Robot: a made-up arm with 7 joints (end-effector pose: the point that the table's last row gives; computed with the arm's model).
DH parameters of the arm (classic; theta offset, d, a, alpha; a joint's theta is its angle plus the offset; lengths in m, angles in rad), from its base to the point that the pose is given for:
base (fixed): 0 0.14 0 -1.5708
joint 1: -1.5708 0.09 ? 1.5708
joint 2: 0 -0.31 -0.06 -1.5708
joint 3: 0 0.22 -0.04 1.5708
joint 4: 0 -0.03 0.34 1.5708
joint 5: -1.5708 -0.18 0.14 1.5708
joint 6: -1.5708 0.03 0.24 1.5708
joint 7: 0 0.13 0.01 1.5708
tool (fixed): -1.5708 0.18 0 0
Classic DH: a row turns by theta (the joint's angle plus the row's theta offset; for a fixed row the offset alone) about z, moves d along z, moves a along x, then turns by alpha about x.
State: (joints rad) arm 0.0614 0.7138 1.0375 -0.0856 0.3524 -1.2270 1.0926
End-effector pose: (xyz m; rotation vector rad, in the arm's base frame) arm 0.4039 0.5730 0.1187 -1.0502 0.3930 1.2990
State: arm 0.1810 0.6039 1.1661 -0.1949 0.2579 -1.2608 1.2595
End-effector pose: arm 0.4630 0.5352 0.1345 -0.8257 0.4535 1.3091
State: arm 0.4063 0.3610 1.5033 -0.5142 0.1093 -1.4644 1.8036
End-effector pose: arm 0.5199 0.3374 0.0875 -0.5015 0.3931 1.2007
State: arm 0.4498 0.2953 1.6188 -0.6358 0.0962 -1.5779 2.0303
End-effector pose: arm 0.4806 0.2673 0.0620 -0.5304 0.3060 1.1078
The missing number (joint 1, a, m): 0.04
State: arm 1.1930 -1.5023 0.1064 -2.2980 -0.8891 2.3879 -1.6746
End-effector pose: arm 0.2114 0.1075 -0.3024 -0.5100 -1.4344 1.1347
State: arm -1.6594 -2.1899 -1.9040 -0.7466 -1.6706 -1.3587 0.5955
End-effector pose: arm -0.0018 0.1701 -0.0343 -0.2401 2.3470 -0.7171
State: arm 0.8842 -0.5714 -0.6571 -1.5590 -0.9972 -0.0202 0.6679
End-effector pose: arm 0.2898 -0.2734 0.2500 1.3424 0.2566 0.5640
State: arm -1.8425 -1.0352 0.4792 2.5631 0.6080 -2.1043 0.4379
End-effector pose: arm -0.3419 0.6143 0.1151 -2.9160 0.7152 0.3549
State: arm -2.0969 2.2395 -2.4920 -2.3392 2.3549 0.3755 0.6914
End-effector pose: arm -0.6441 0.1804 0.1887 0.1608 -1.9096 0.9657
